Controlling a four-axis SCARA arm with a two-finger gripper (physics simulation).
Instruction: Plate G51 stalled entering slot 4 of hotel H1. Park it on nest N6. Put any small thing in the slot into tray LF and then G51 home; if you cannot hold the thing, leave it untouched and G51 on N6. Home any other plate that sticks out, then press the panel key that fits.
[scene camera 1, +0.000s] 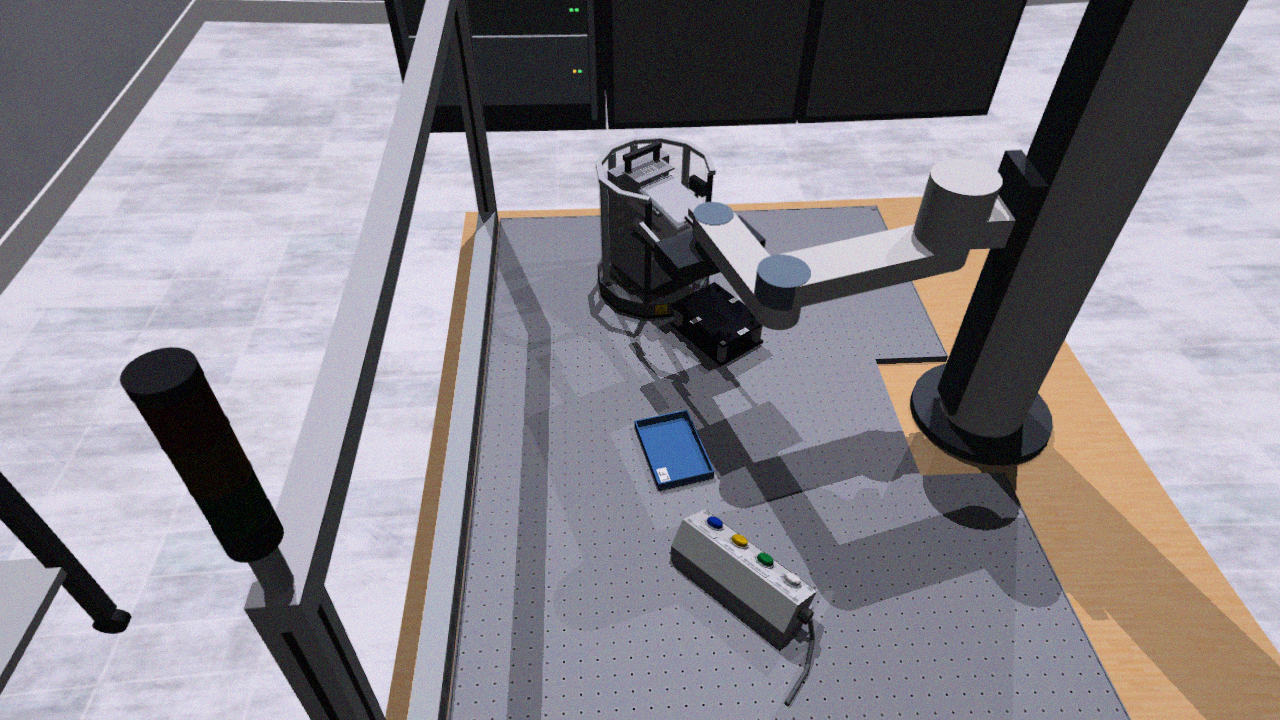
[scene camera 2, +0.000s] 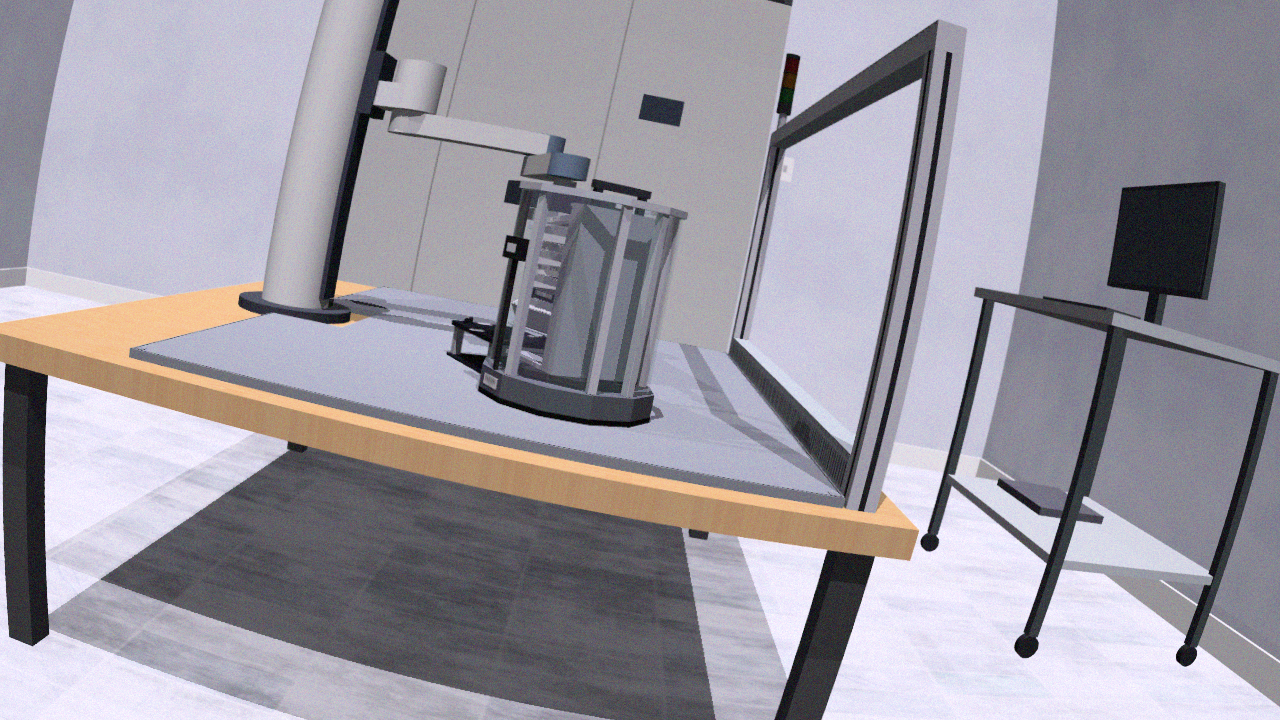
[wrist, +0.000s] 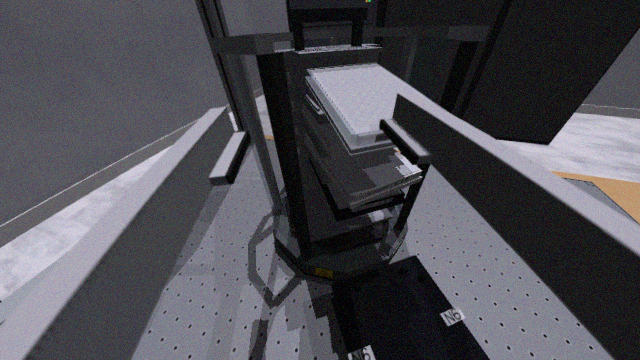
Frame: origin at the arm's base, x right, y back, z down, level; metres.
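Seen in the pictures: gripper, fingertip midpoint: (scene camera 1: 665, 219) (wrist: 315, 115); arm's base, origin of the base link: (scene camera 1: 977, 414) (scene camera 2: 293, 311).
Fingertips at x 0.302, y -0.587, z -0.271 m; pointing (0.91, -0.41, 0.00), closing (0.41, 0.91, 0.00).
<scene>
Offsets run from my fingertips to a thing's top centre. "spot": to the spot under its first point.
My gripper (wrist: 315, 115) is open, its two long fingers apart in front of the hotel with no plate between their pads. The right pad overlaps the near right corner of the upper pale plate @(dx +0.073, dy +0.024, dz -0.010 m) (wrist: 355, 100) in the wrist view; I cannot tell whether they touch. Hotel H1 @(dx +0.127, dy -0.010, dz -0.061 m) (scene camera 1: 626, 302) (scene camera 2: 572, 404) (wrist: 284, 125) holds several plates. A lower plate @(dx +0.084, dy +0.016, dz +0.066 m) (wrist: 372, 175) with a white label sticks out towards me. I cannot read which plate is G51, and no small thing in slot 4 can be made out. Nest N6 @(dx -0.055, dy +0.111, dz +0.188 m) (scene camera 1: 716, 317) (wrist: 400, 310), black, bears no plate.
A blue tray @(dx -0.373, dy -0.011, dz +0.241 m) (scene camera 1: 673, 447) with a white label lies in front of the nest. A key panel @(dx -0.649, dy +0.071, dz +0.174 m) (scene camera 1: 738, 577) with blue, yellow, green and white keys stands nearer. The arm column (scene camera 1: 1002, 358) (scene camera 2: 313, 179) is beside the plate board; a framed screen @(spot: dx +0.398, dy -0.394, dz -0.029 m) (scene camera 2: 913, 268) lines the other side.
</scene>
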